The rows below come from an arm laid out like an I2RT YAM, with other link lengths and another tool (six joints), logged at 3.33 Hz.
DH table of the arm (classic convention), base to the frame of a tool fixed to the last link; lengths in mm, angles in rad. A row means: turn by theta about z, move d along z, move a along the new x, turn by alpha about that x. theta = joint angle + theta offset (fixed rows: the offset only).
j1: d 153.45  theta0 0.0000  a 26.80  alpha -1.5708
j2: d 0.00  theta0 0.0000  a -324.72  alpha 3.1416
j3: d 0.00  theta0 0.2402  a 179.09  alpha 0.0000
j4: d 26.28  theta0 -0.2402  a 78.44  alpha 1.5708
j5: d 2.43  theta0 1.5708  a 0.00  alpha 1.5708
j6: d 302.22  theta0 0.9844  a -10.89  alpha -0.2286
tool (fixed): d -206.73  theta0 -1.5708  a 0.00  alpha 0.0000
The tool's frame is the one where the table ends.
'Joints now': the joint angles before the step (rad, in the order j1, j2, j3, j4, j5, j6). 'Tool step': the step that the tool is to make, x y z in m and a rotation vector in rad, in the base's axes. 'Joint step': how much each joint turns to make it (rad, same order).
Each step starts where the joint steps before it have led.
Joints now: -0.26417 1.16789 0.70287 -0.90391 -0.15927 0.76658
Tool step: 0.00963 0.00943 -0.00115 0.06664 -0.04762 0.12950
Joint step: 0.00038 0.00039 0.00002 0.00534 -0.10147 -0.11330
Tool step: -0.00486 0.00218 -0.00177 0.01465 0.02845 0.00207
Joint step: 0.00074 0.00190 -0.00153 -0.02786 -0.00687 -0.00003
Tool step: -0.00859 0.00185 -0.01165 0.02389 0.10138 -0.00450
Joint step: 0.00004 0.04845 -0.03585 -0.01869 0.00383 0.00424
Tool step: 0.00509 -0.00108 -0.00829 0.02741 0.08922 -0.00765
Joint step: 0.00001 0.09344 -0.00461 0.00688 -0.00306 0.00802
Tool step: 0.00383 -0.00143 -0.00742 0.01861 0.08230 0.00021
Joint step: -0.00007 0.08433 -0.00229 0.00229 0.00344 -0.00007
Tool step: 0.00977 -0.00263 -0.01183 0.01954 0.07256 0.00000
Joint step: 0.00001 0.10910 -0.00726 0.04122 0.00000 0.00001
